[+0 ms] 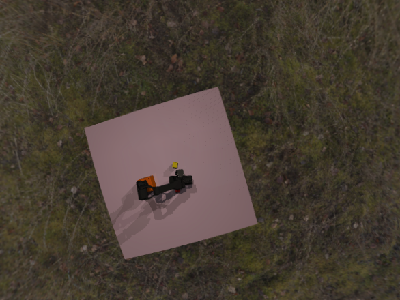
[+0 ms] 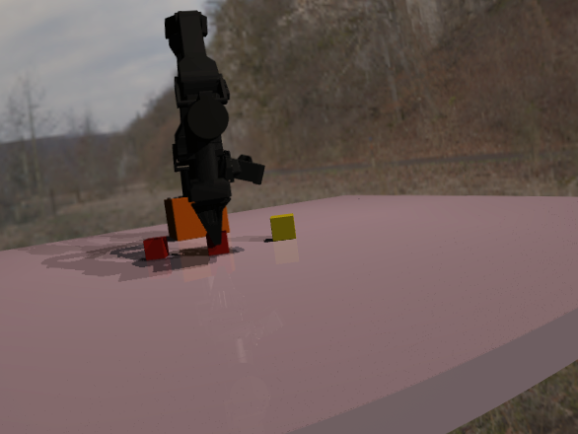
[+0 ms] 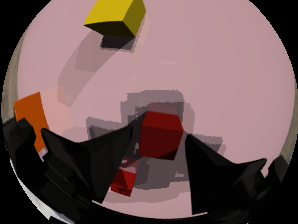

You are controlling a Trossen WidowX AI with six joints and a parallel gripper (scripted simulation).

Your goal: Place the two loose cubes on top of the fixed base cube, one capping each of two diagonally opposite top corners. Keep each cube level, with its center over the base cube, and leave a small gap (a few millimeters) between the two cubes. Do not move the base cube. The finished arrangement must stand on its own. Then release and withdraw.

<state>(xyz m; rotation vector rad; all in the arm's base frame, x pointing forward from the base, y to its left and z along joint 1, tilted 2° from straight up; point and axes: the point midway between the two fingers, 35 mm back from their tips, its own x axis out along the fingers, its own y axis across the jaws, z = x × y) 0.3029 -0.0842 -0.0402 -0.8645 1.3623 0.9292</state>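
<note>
Now: gripper tip 130 mm to the right of the yellow cube. From my gripper tip the other things lie so: red cube: right at my gripper tip.
</note>
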